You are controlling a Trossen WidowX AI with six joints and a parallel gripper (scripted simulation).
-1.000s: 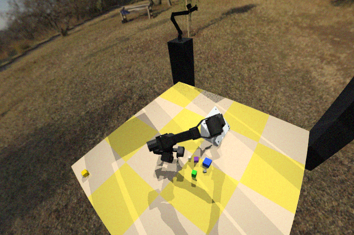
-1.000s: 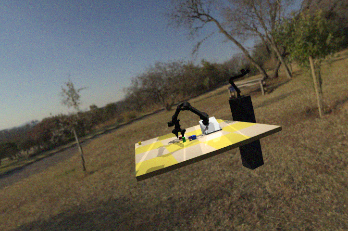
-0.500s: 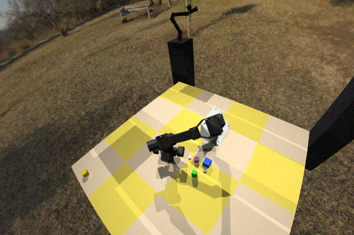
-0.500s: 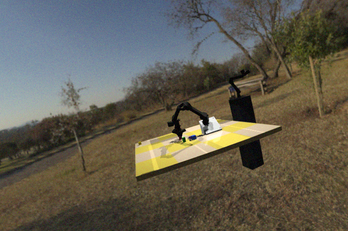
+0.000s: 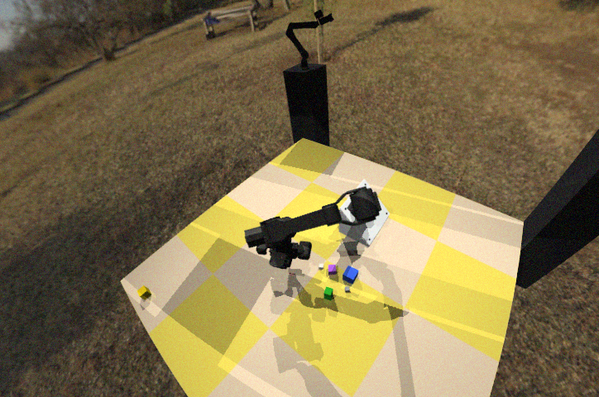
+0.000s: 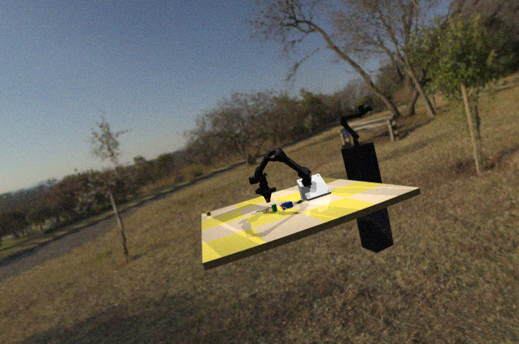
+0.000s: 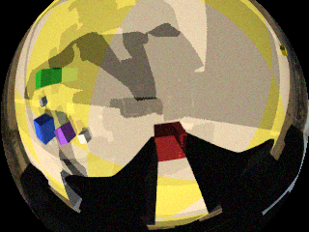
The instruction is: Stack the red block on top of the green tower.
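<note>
Now: gripper tip 7 cm past the purple block, 15 cm to the right of it and 3 cm above it. From my gripper tip the other things lie so: yellow block (45 cm ahead, 41 cm to the right, 3 cm below); blue block (8 cm behind, 22 cm to the left, 2 cm below); red block (right at my gripper tip).
</note>
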